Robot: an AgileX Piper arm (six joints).
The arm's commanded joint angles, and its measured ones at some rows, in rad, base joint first. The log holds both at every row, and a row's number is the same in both.
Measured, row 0:
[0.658, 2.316, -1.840, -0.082, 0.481, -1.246]
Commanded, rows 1 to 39:
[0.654, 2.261, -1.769, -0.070, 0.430, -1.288]
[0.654, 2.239, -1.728, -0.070, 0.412, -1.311]
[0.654, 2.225, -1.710, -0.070, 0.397, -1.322]
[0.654, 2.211, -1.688, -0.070, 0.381, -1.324]
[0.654, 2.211, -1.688, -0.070, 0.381, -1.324]
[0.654, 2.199, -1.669, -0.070, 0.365, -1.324]
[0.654, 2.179, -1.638, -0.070, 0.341, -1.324]
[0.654, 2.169, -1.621, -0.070, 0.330, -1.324]
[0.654, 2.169, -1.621, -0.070, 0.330, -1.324]
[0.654, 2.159, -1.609, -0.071, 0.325, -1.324]
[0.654, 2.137, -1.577, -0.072, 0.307, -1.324]
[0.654, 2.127, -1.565, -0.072, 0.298, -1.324]
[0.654, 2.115, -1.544, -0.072, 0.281, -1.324]
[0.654, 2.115, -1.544, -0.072, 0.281, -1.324]
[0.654, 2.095, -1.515, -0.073, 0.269, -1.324]
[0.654, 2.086, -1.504, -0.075, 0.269, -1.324]
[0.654, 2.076, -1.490, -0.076, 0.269, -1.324]
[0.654, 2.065, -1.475, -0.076, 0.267, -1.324]
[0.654, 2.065, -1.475, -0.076, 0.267, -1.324]
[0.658, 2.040, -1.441, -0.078, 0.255, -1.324]
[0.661, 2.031, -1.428, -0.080, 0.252, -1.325]
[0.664, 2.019, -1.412, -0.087, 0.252, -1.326]
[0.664, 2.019, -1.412, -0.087, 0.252, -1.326]
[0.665, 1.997, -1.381, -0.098, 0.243, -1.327]
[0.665, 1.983, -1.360, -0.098, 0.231, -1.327]
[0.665, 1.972, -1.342, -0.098, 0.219, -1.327]
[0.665, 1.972, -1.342, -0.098, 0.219, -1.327]
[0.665, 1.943, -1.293, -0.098, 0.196, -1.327]
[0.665, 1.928, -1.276, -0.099, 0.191, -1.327]
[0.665, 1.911, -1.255, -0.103, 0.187, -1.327]
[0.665, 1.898, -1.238, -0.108, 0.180, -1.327]
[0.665, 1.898, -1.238, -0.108, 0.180, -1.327]
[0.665, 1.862, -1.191, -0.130, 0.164, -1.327]
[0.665, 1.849, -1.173, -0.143, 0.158, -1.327]
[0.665, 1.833, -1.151, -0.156, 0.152, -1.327]
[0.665, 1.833, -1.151, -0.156, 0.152, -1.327]
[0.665, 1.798, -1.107, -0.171, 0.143, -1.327]
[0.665, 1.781, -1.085, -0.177, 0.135, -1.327]
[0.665, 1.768, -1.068, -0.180, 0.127, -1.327]
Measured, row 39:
[0.681, 1.826, -1.111, -0.160, 0.163, -1.351]
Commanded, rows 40 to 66:
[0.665, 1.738, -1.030, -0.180, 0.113, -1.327]
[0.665, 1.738, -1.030, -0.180, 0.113, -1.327]
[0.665, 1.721, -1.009, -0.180, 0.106, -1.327]
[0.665, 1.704, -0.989, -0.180, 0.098, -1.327]
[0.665, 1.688, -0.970, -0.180, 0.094, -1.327]
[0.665, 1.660, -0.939, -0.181, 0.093, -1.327]
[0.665, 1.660, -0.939, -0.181, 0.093, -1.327]
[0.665, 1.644, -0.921, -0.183, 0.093, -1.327]
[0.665, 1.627, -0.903, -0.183, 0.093, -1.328]
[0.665, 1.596, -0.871, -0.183, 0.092, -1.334]
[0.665, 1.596, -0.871, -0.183, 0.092, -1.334]
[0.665, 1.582, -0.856, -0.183, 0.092, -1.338]
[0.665, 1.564, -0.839, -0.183, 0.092, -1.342]
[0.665, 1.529, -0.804, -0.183, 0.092, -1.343]
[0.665, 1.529, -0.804, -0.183, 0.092, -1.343]
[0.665, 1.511, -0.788, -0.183, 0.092, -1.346]
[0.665, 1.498, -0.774, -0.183, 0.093, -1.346]
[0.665, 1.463, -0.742, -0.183, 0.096, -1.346]
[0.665, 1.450, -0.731, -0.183, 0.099, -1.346]
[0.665, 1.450, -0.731, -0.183, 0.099, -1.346]
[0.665, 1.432, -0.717, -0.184, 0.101, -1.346]
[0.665, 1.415, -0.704, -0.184, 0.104, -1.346]
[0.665, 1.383, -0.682, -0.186, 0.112, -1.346]
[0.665, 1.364, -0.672, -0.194, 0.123, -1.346]
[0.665, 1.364, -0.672, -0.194, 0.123, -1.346]
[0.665, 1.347, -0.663, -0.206, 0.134, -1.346]
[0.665, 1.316, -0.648, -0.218, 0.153, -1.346]
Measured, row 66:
[0.671, 1.368, -0.664, -0.193, 0.152, -1.342]
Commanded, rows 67 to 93:
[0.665, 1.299, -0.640, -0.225, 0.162, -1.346]
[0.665, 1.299, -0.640, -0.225, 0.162, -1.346]
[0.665, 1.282, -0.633, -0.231, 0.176, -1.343]
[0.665, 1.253, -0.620, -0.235, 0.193, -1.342]
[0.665, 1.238, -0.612, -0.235, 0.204, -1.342]
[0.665, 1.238, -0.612, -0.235, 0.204, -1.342]
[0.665, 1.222, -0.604, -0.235, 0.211, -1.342]
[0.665, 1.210, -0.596, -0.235, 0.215, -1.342]
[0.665, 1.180, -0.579, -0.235, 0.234, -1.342]
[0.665, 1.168, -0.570, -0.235, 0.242, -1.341]
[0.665, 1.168, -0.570, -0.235, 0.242, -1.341]
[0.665, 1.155, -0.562, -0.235, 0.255, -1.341]
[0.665, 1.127, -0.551, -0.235, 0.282, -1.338]
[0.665, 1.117, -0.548, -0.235, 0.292, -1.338]
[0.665, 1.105, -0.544, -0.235, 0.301, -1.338]
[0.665, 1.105, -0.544, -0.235, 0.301, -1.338]
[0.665, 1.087, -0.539, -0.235, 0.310, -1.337]
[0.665, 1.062, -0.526, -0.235, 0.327, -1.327]
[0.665, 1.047, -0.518, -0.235, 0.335, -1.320]
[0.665, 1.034, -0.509, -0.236, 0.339, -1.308]
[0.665, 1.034, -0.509, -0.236, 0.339, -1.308]
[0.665, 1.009, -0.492, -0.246, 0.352, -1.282]
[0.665, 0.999, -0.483, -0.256, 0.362, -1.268]
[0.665, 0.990, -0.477, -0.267, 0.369, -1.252]
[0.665, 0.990, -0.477, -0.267, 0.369, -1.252]
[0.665, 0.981, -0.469, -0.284, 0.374, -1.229]
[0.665, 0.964, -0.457, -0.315, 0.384, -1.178]
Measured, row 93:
[0.671, 0.995, -0.469, -0.266, 0.393, -1.246]
